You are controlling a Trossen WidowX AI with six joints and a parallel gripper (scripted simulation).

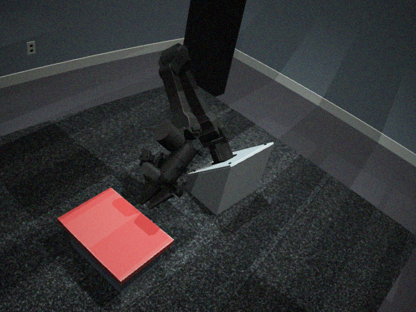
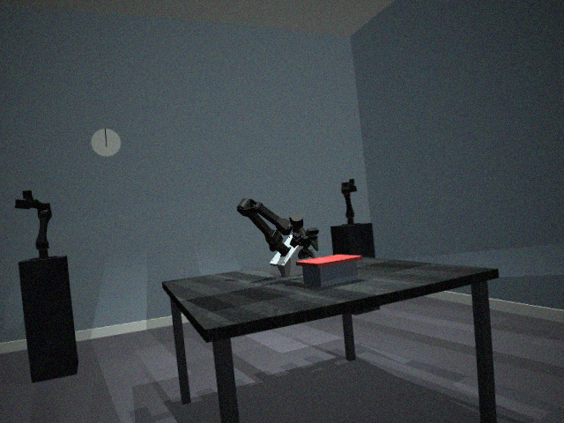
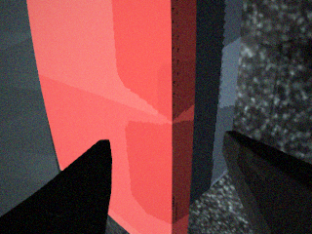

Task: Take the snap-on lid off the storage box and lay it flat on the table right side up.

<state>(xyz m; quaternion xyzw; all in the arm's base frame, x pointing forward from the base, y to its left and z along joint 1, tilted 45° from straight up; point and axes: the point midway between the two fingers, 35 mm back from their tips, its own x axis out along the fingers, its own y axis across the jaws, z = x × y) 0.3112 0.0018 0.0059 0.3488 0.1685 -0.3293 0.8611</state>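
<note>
The red lid is 100 mm ahead of my gripper tip, 10 mm to the left of it and 20 mm below it. Also, from my gripper tip: storage box: 100 mm ahead, 10 mm to the left, 70 mm below.
</note>
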